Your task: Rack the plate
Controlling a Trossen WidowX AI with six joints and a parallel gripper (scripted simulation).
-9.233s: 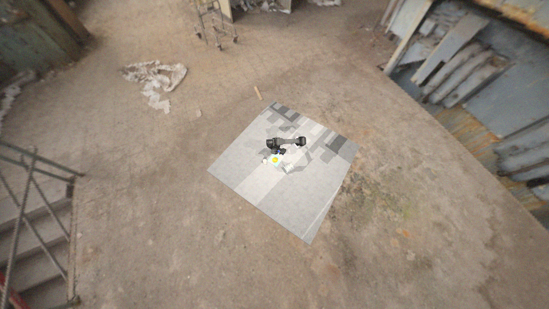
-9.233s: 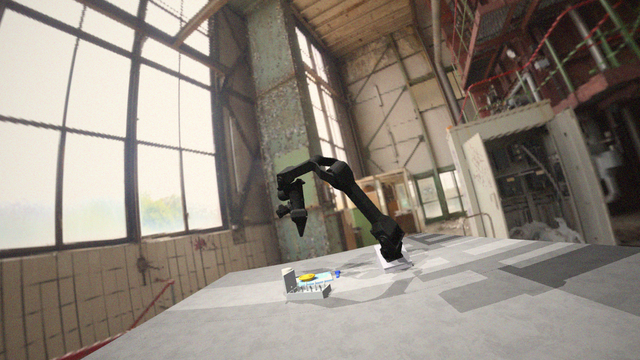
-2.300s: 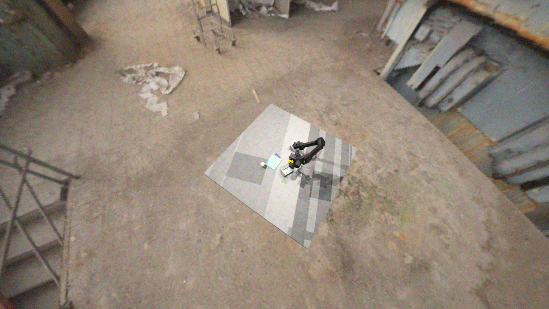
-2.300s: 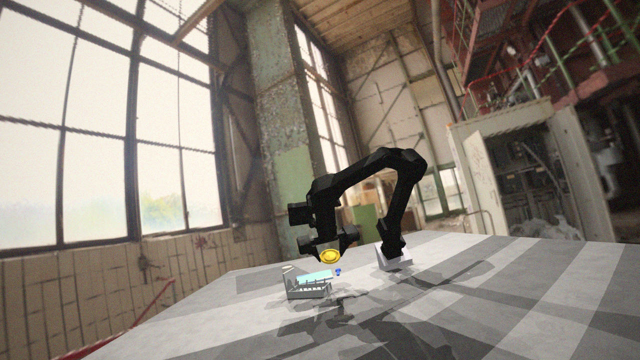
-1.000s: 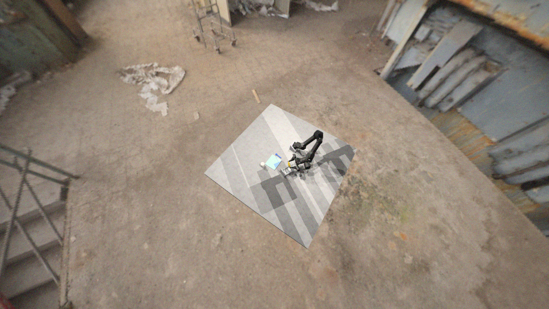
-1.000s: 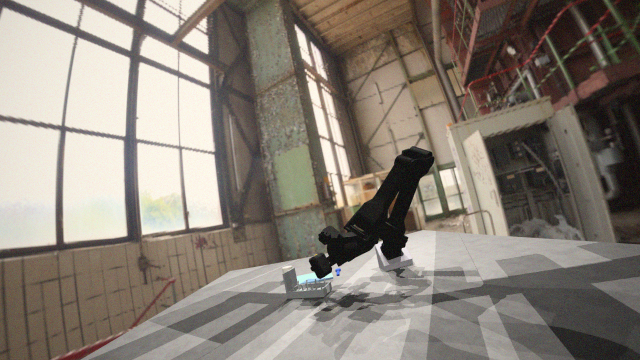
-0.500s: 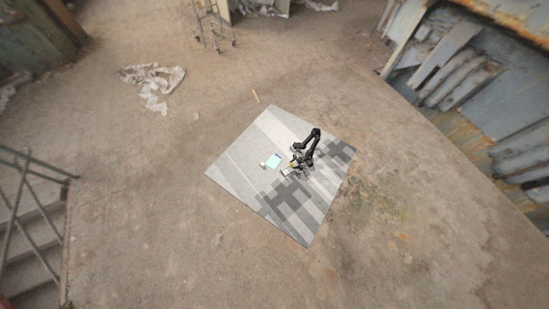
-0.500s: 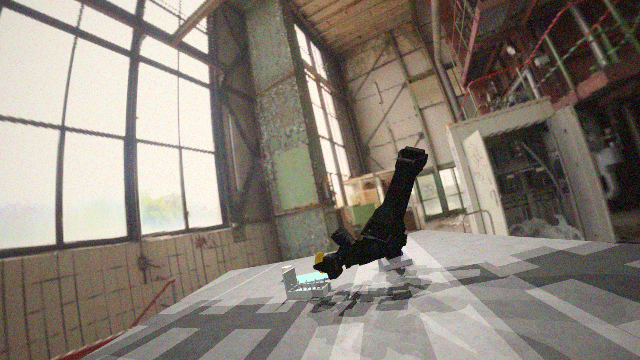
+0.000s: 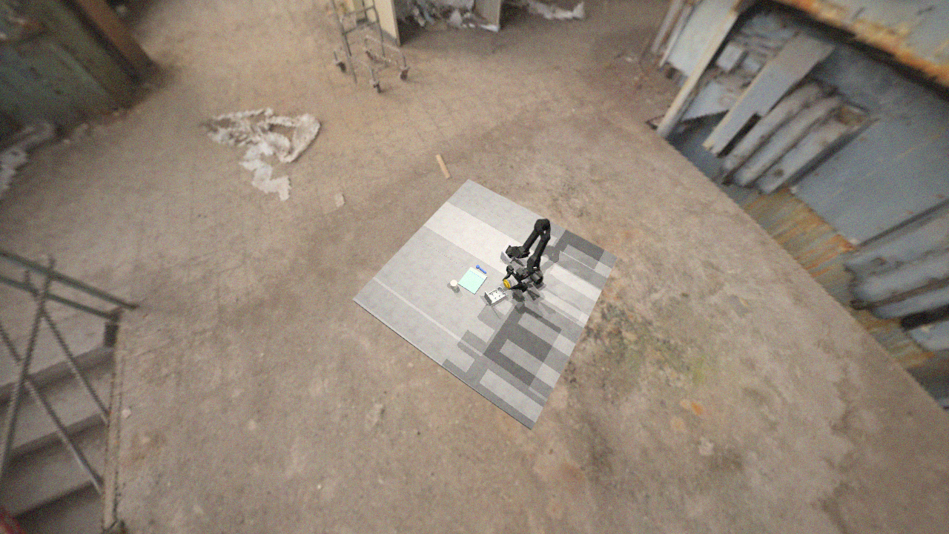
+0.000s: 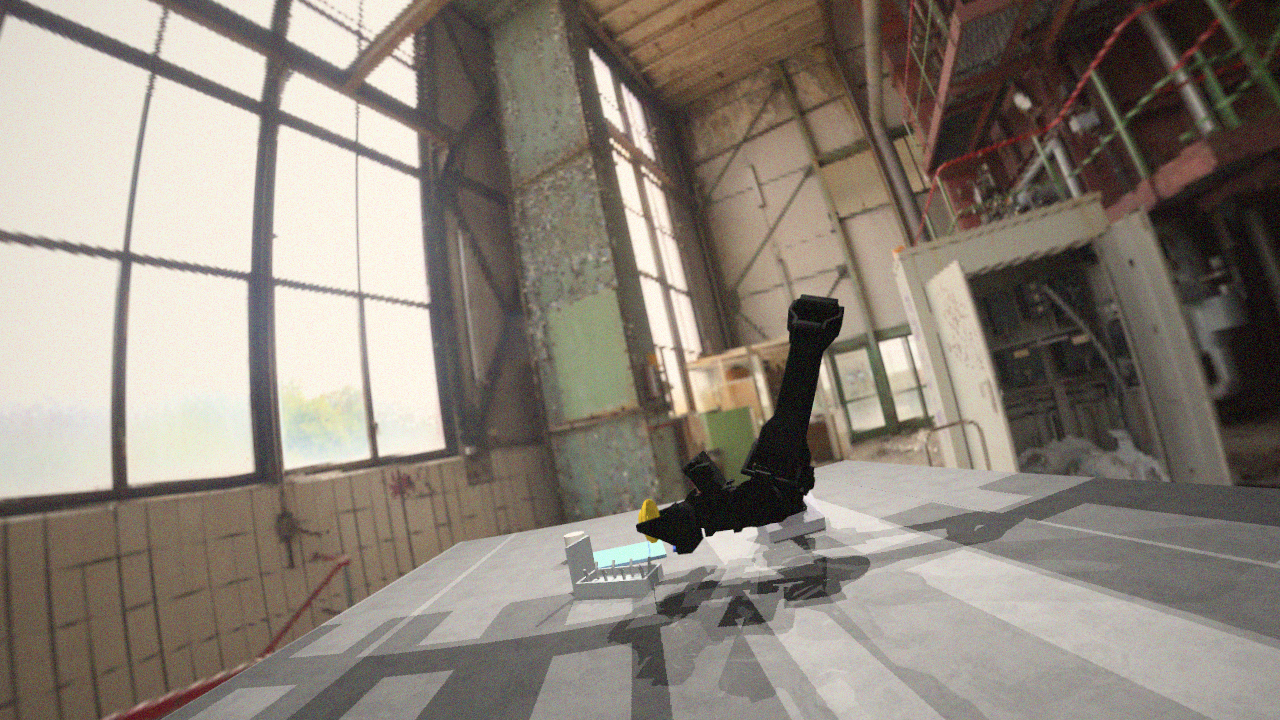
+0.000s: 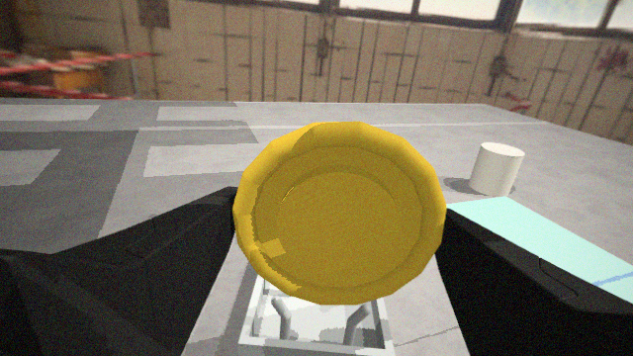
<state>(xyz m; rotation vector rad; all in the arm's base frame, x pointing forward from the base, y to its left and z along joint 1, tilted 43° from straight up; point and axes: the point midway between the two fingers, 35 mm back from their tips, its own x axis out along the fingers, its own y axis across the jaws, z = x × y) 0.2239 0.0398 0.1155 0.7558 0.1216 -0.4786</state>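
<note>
Now: the dish rack 60 mm ahead of my gripper tip, 30 mm to the right of it and 80 mm below it. The rest, counted from my gripper tip: white cylinder 130 mm ahead, 290 mm to the right, 70 mm below; yellow plate 10 mm behind; blue object 70 mm behind, 210 mm to the right, 90 mm below.
</note>
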